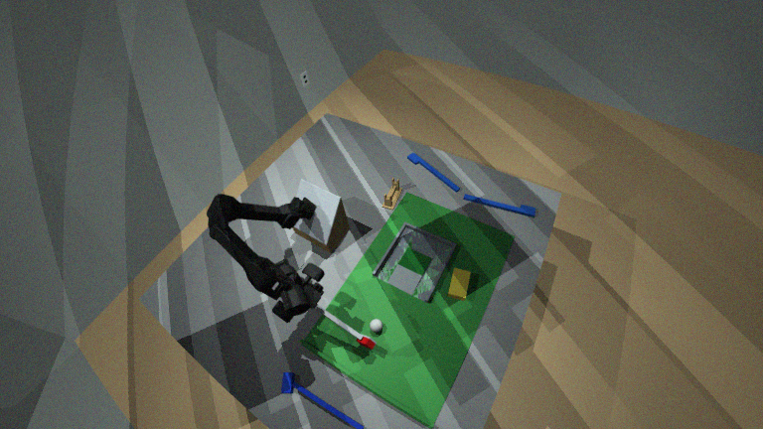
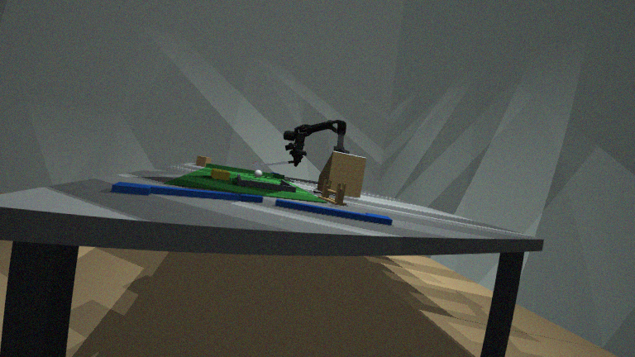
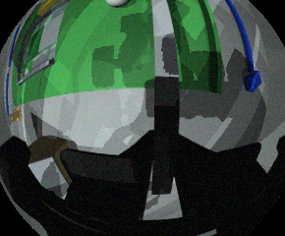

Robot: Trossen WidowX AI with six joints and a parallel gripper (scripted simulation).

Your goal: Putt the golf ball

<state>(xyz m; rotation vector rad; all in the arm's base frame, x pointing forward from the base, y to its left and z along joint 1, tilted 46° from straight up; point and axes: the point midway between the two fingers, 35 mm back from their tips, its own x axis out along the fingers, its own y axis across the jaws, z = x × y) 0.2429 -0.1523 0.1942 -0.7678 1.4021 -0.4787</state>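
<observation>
Right now my gripper tip is 12 cm short of the red putter, 2 cm to the right of it and 1 cm above it. The rest, counted from my gripper tip: green mat 29 cm to the left, 23 cm ahead, 10 cm below; then yellow block 38 cm to the left, 35 cm ahead, 8 cm below; then white golf ball 21 cm ahead, 9 cm to the left, 7 cm below.
</observation>
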